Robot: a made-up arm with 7 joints.
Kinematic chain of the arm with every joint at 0, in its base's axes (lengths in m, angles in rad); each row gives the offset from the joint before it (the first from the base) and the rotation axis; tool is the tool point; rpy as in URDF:
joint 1: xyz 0 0 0.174 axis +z
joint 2: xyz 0 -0.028 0.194 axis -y
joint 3: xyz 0 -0.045 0.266 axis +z
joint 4: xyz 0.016 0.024 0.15 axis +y
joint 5: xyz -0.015 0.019 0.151 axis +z
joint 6: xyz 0 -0.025 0.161 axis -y
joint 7: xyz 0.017 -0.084 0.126 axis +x
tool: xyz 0 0 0 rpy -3.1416 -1.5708 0
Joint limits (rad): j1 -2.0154..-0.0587 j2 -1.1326..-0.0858 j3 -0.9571..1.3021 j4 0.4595..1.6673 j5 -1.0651..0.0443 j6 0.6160..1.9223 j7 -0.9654..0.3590
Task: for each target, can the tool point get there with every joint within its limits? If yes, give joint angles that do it. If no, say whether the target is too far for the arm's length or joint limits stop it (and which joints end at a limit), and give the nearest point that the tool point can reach.
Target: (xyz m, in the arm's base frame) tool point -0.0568 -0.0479 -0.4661
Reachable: no: joint limits stop it (at a limit: joint 1, joint 2, joint 4, joint 5, joint 6) | nearest point -0.2989 -0.5142 0.1489 | short by 0.809 m
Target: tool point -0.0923 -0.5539 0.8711
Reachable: yes | joints -1.5553 -0.2995 -0.2270 1.3913 -0.9507 0.9961 -0.8225
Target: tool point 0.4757 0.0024 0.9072
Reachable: yes | joints -0.4305 -0.4122 0.7510 1.3364 -0.9501 1.3873 -0.8454
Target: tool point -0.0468 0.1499 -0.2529
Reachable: no: joint limits stop it (at a limit: joint 1, joint 2, joint 4, joint 5, joint 6) | nearest point 0.5836 0.0632 0.1786 | short by 0.769 m
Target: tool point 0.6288 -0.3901 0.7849
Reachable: yes | joints -0.3576 -0.9072 -0.5843 0.6458 -0.6145 0.9046 0.0733
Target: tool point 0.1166 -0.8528 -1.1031
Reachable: no: too far | nearest point 0.0812 -0.5937 0.1485 | short by 1.279 m
